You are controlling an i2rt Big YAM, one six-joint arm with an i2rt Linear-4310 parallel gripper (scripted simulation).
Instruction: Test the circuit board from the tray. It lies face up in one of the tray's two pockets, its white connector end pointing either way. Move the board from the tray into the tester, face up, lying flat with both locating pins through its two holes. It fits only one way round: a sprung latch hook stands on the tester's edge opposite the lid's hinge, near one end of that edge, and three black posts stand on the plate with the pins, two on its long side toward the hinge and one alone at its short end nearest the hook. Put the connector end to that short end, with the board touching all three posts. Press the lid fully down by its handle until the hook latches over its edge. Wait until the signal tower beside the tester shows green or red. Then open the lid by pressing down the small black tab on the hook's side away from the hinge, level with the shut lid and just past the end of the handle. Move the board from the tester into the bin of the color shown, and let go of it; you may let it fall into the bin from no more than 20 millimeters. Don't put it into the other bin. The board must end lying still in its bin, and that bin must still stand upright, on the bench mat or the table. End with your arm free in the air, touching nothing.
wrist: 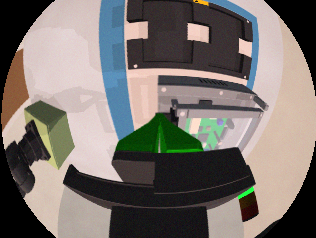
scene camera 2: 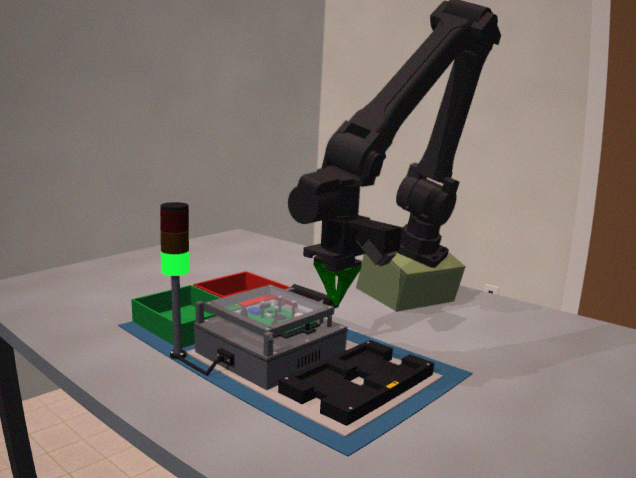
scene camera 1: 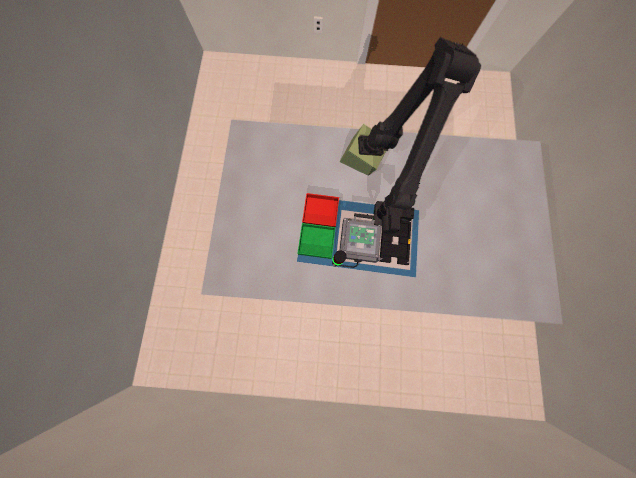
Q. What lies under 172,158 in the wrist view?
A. The gripper.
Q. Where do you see a clear lid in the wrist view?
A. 216,126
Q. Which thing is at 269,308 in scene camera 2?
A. A clear lid.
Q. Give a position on a red bin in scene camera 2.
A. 240,282
